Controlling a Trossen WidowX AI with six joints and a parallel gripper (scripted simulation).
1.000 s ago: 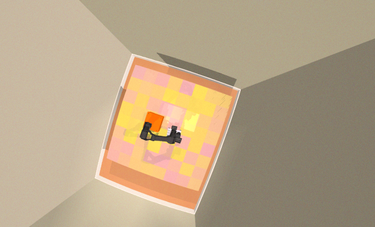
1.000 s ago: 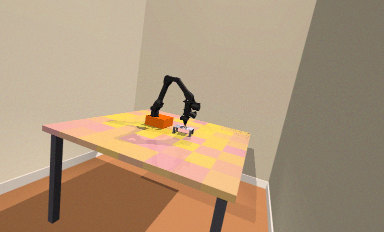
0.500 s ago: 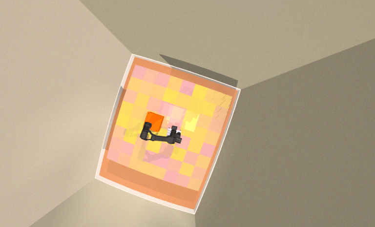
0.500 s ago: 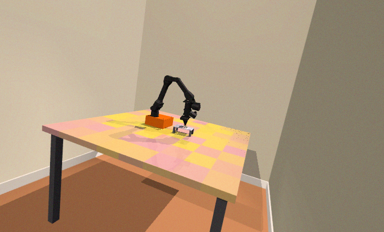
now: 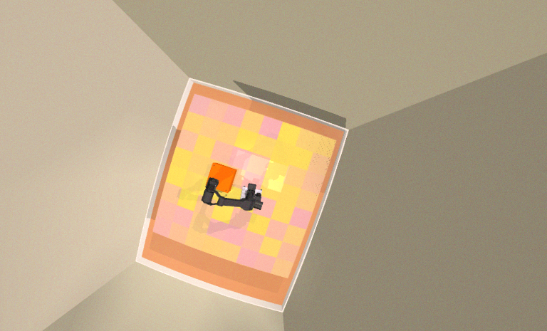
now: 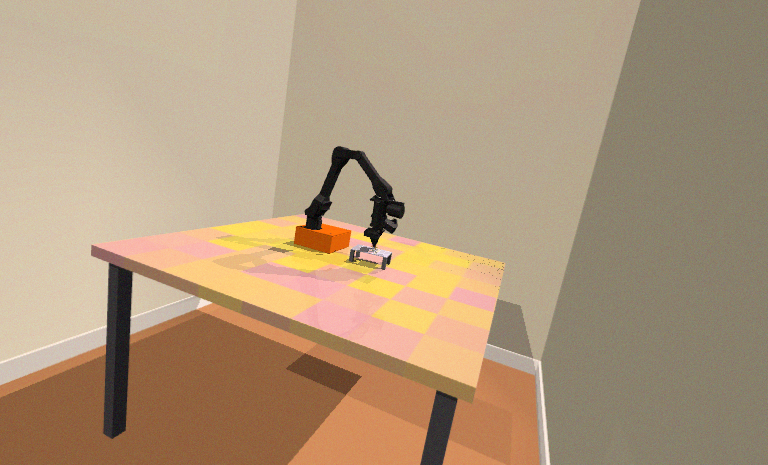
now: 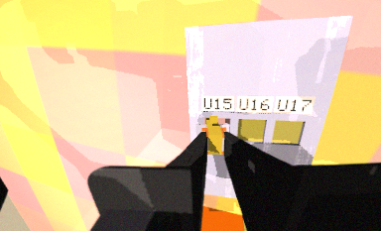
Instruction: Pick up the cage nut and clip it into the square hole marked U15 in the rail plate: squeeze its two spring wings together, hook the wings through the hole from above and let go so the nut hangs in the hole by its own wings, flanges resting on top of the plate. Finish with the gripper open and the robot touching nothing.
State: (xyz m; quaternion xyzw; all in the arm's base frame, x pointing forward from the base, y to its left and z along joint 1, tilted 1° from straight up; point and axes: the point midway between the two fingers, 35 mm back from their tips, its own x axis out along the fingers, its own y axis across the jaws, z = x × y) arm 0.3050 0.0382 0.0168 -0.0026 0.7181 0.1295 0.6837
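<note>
Now: the cage nut 10 mm below my gripper tip.
</note>
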